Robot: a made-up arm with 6 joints.
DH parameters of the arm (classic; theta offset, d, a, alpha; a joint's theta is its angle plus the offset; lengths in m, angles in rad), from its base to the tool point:
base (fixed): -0.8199 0 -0.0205 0
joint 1: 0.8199 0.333 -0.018 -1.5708
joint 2: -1.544 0 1.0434 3.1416
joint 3: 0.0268 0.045 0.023 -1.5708
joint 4: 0 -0.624 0.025 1.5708
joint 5: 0 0.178 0.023 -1.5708
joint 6: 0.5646 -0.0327 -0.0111 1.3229
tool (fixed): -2.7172 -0.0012 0 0
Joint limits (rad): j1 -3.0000..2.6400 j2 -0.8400..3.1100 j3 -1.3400..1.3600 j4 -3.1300..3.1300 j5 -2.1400..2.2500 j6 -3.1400..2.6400
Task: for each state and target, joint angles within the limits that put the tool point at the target. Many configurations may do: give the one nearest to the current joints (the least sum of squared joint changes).
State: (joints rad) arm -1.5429 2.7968 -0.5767 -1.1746 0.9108 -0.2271
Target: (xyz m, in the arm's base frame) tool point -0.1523 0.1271 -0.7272
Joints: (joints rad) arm -1.6529 2.5655 -0.0988 -1.3150 0.8921 -0.2403
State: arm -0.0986 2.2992 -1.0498 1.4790 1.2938 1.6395
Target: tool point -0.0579 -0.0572 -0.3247
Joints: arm -0.0430 2.5167 -1.2960 1.0940 1.3059 1.6258
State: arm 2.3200 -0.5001 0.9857 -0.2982 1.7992 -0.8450
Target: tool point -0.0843 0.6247 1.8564
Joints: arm 2.0649 0.2236 1.1580 -0.2231 1.6755 -0.8206
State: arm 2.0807 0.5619 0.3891 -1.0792 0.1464 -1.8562
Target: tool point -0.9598 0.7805 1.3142
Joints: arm 2.6027 0.5510 0.8603 -1.0458 0.1141 -1.8559
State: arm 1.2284 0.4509 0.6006 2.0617 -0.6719 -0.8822
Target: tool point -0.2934 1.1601 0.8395
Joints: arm 1.7448 0.5991 -0.1478 2.2572 -0.6396 -0.8923
